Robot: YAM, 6 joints.
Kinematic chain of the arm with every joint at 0, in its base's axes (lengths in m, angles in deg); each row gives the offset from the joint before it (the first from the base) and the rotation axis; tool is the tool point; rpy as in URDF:
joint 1: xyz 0 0 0.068 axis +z
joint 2: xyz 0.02 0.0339 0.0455 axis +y
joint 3: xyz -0.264 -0.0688 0 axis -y
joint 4: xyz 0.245 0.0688 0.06 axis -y
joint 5: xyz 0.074 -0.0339 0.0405 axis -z
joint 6: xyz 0.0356 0 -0.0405 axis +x
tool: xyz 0 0 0 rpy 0 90 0
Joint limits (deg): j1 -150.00..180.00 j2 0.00..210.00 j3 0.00..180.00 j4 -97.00..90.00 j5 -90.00..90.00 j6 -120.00..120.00
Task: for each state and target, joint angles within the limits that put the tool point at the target. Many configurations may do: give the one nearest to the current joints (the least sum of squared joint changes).
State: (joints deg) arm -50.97 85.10 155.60 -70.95 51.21 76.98
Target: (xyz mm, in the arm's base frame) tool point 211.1 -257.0 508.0
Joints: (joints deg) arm -45.91 106.22 143.63 -72.30 49.79 76.98
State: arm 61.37 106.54 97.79 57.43 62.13 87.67
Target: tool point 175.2 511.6 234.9
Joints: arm 74.25 137.13 103.45 50.91 56.74 87.67
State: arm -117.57 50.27 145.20 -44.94 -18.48 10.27
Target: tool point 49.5 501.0 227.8
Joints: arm -94.32 0.00 164.67 -70.86 -19.10 10.27
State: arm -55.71 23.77 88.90 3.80 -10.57 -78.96
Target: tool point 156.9 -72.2 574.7
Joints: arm -27.76 61.67 89.82 5.68 -14.98 -78.96
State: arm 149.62 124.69 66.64 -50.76 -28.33 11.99
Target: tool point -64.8 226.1 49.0
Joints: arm 102.81 120.56 51.92 -58.38 -21.53 11.99
